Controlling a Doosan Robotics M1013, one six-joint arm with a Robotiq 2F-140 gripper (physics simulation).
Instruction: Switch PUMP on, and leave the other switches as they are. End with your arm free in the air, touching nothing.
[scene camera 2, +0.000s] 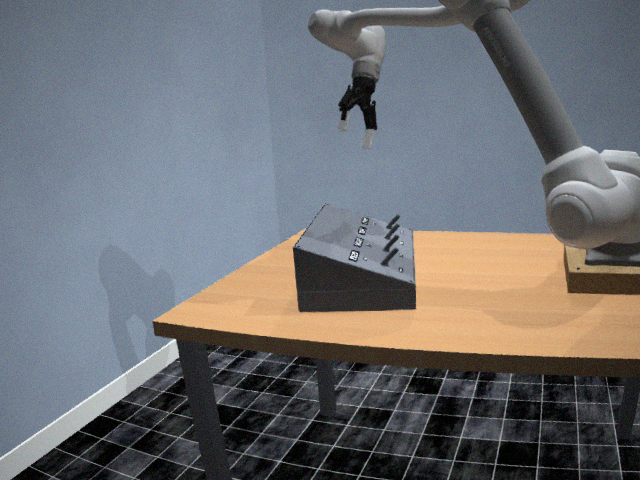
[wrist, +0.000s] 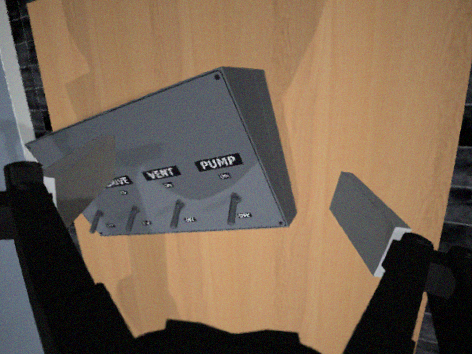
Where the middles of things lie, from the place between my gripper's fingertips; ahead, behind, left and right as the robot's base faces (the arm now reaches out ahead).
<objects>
Now: the grey sloped switch box (scene camera 2: 339, 267) 12 cm behind my hand, 30 cm to the left of it and 26 cm below it.
</objects>
